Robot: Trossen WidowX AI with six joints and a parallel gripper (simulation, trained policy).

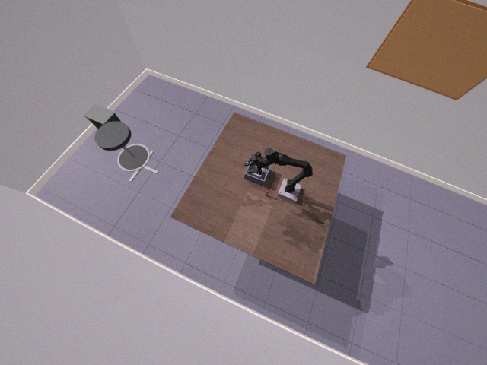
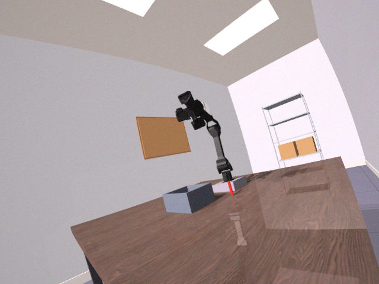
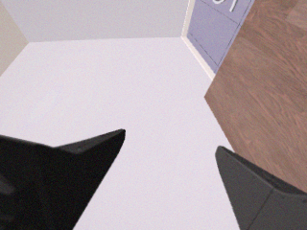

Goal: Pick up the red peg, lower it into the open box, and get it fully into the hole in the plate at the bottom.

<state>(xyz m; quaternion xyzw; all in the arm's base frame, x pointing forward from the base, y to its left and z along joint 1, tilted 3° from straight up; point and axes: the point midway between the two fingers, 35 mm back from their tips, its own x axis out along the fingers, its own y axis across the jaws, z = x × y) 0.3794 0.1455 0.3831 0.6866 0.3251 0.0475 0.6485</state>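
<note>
My gripper tip is now 400 mm above the red peg, 220 mm past it and 40 mm to the left of it. Round my gripper tip: grey box: 420 mm below, 210 mm to the right, 70 mm behind; then plate: 400 mm below, 210 mm to the right, 70 mm behind.
</note>
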